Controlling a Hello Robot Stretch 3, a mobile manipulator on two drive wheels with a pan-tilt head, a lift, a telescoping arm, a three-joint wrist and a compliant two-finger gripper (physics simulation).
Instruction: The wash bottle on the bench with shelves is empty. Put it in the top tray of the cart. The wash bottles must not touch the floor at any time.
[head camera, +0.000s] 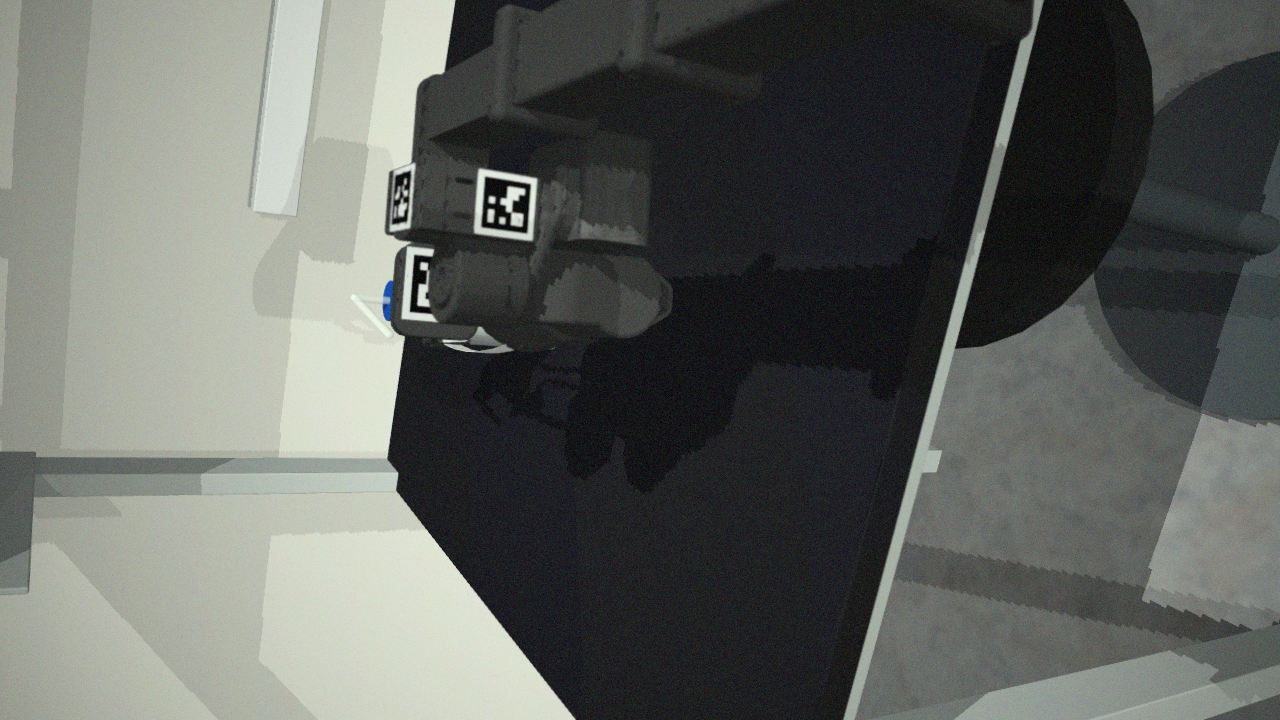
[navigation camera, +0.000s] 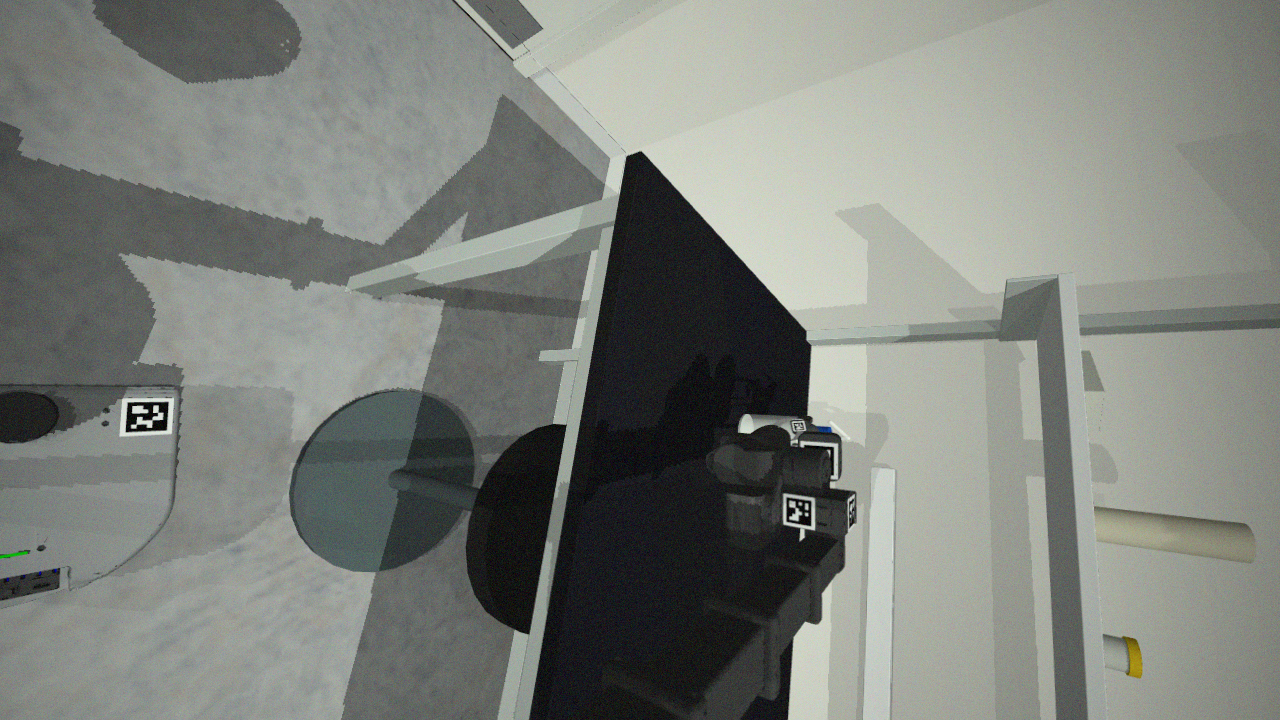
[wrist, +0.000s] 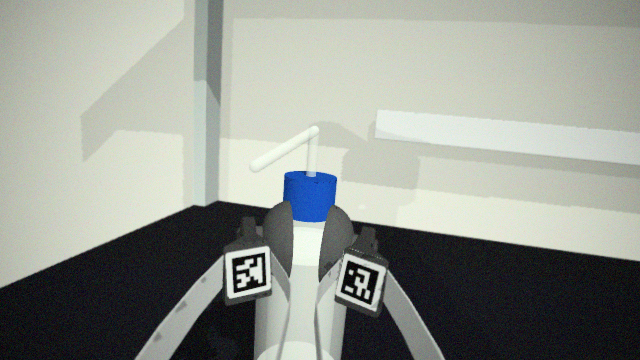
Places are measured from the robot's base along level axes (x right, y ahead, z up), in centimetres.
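Where they show: gripper, fingertip midpoint: (wrist: 308, 228); robot's base, link origin: (navigation camera: 19, 413).
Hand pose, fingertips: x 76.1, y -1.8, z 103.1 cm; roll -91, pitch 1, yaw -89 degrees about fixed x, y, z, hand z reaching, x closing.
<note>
Things, the pixels of their top centre, and the offset from my fingertips. "*": a spot on its surface instead. Level surfaces: height alone.
- black bench top, surface height: dz -11.7 cm
- grey post, surface spot: (head camera: 223, 476) (wrist: 204, 94) * dx +38.7, dy +19.8, dz +8.1 cm
- yellow-capped item, top centre: (navigation camera: 1137, 658) dx +19.2, dy -29.7, dz +40.0 cm
The wash bottle (head camera: 388, 300) (navigation camera: 760, 422) (wrist: 310, 197) stands upright on the black bench top (head camera: 716, 555) (navigation camera: 680, 295) (wrist: 100, 305), near the back wall. It has a translucent white body, a blue cap and a thin bent spout. My gripper (wrist: 308, 228) is shut on the bottle, with one dark pad on each side of its upper body just below the cap. In the head camera view the wrist hides most of the bottle and the fingers. The cart does not show in these views.
A round black stool seat (head camera: 1056, 179) (navigation camera: 519, 528) stands at the bench's front edge. A white bar (head camera: 286, 107) (navigation camera: 881, 582) (wrist: 500, 136) runs along the back wall. A grey post (head camera: 223, 476) (wrist: 207, 100) rises at the bench's back corner. A yellow-capped item (navigation camera: 1134, 656) is at the right.
</note>
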